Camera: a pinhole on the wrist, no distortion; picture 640 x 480 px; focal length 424.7 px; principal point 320.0 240.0 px. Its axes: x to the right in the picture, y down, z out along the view. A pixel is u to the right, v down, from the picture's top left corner.
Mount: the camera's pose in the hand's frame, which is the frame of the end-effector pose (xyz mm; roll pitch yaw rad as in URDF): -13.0 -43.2 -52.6 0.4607 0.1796 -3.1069
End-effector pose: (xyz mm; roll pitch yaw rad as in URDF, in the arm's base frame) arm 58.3 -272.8 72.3 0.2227 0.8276 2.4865
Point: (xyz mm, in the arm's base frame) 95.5 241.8 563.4
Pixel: outside the picture
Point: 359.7 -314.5 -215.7
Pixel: behind the camera
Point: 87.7 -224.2 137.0
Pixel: 360.3 451.3
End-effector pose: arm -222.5 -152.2 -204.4 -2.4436 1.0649 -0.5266
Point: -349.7 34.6 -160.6
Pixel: 446.7 316.4
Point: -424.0 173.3 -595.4
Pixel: 89.3 265.4
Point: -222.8 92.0 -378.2
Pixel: 70.8 448.8
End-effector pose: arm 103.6 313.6 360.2 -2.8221 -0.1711 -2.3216
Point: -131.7 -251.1 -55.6
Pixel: outside the picture
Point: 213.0 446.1 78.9
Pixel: 499.1 260.7
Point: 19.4 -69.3 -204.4
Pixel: 53.5 420.5
